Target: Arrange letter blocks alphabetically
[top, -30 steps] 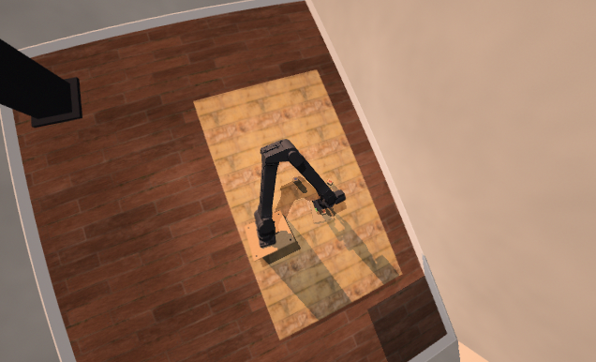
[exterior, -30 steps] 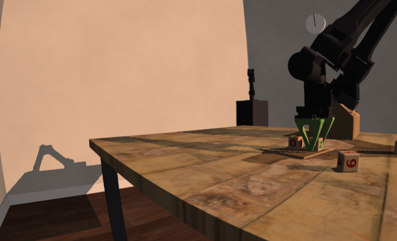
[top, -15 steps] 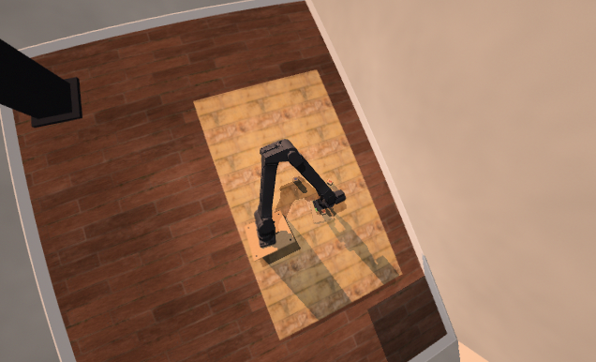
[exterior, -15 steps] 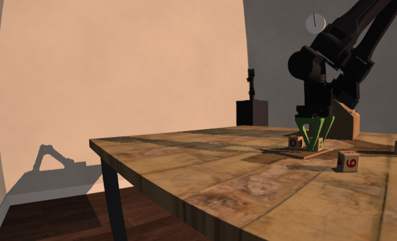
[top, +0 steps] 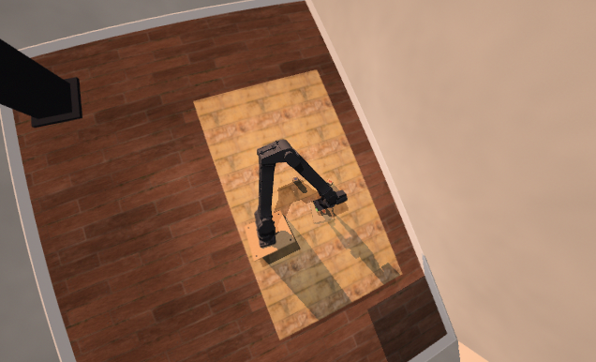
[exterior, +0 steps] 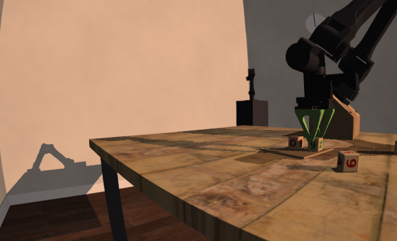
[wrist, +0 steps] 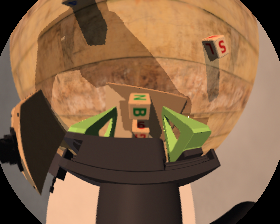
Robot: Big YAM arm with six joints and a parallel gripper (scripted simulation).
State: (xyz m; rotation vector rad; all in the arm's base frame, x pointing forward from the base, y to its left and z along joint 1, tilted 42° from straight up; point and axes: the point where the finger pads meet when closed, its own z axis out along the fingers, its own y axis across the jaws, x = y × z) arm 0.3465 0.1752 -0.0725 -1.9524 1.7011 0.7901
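Now: the block 20 mm below my hand. From my hand the other things lie so: thin brown mat 10 mm ahead, 50 mm to the right, 40 mm below.
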